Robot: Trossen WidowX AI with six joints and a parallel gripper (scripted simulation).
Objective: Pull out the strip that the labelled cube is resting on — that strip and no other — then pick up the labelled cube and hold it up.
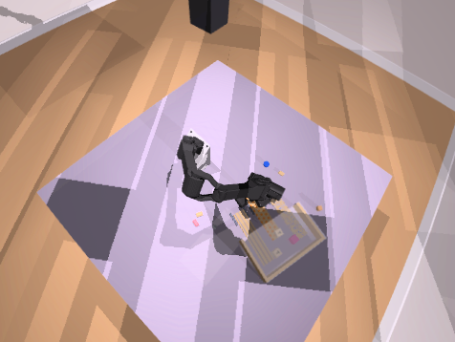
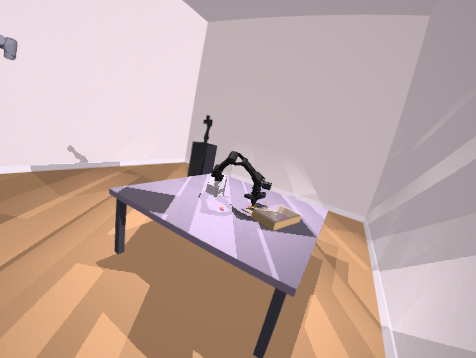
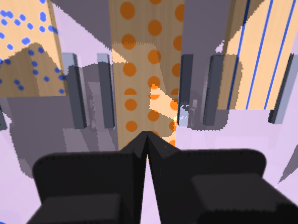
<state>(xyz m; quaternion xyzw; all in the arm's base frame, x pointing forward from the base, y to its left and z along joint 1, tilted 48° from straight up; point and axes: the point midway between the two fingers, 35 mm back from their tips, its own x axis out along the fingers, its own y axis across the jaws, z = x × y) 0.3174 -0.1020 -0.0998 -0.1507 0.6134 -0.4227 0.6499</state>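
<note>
Now: the orange dotted strip 9 cm ahead of my gripper tip and 3 cm to the right of it.
</note>
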